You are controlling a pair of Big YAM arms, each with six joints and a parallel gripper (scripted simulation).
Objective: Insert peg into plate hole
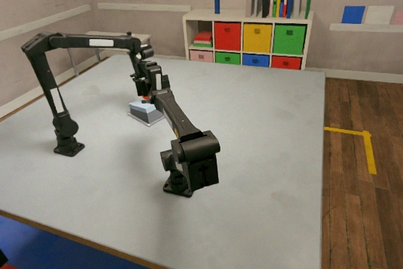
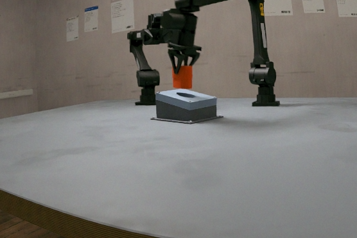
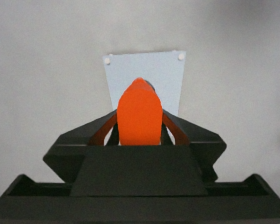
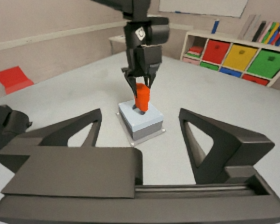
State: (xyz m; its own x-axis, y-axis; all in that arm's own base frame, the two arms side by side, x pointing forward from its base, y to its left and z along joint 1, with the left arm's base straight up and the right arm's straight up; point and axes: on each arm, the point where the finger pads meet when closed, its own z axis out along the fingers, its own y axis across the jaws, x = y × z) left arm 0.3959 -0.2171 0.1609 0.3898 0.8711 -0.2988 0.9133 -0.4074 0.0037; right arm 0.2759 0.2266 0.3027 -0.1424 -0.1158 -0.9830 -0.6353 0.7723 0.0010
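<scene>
Right now the light-blue plate is 1 cm behind my left hand, 1 cm to the left of it and 10 cm below it. Also, from my left hand: orange peg: 2 cm below.
</scene>
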